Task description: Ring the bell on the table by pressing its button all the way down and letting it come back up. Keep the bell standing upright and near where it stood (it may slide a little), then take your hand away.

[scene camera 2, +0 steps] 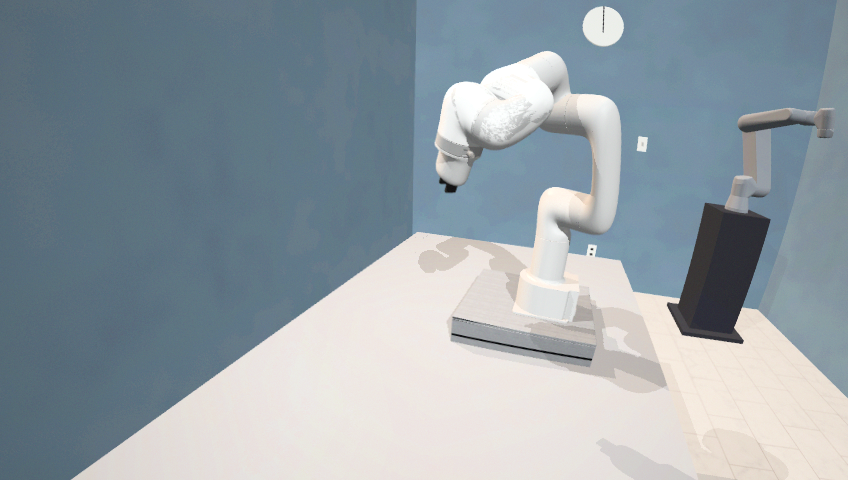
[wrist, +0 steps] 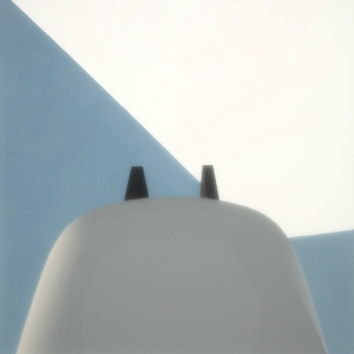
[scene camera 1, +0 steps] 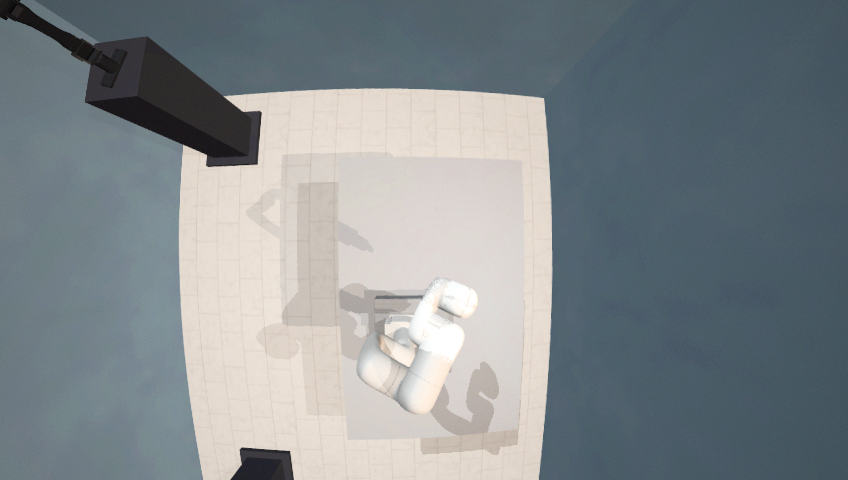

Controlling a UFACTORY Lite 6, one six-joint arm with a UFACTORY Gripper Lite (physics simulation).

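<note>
The bell named in the task does not show in either scene view or in the wrist view. I cannot tell whether the arm hides it in the overhead view. My gripper [scene camera 2: 447, 186] [wrist: 172, 172] is high above the table, to the left of the arm's base in the second scene view, with its fingers tilted downward. Its two dark fingers are drawn in, with a small gap between their tips, and hold nothing. In the overhead view the arm covers the gripper.
The arm stands on a grey block [scene camera 2: 523, 339] on the pale table [scene camera 1: 440, 214] [scene camera 2: 309, 386]. A blue wall [scene camera 2: 208, 148] rises beside the table. Another arm [scene camera 2: 758, 160] stands on a dark pedestal [scene camera 2: 723, 273] [scene camera 1: 190, 104] on the floor.
</note>
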